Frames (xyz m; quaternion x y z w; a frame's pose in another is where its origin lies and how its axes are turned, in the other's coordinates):
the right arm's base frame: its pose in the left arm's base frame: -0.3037 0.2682 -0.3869 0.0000 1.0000 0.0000 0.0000
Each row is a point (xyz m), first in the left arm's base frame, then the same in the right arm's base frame.
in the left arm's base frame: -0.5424 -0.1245 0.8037
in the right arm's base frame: 0.2387 -0.3927 -1.1906
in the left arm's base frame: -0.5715 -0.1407 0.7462
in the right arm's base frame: 0.2678 -0.4089 -1.1331
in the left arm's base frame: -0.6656 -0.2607 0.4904
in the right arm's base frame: 0.3619 -0.5289 -0.8773
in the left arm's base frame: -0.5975 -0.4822 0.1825
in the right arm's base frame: 0.2938 -0.7504 -0.5694
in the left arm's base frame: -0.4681 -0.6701 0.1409
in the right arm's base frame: 0.1644 -0.9383 -0.5278
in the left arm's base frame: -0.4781 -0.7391 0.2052
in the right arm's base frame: 0.1744 -1.0073 -0.5921
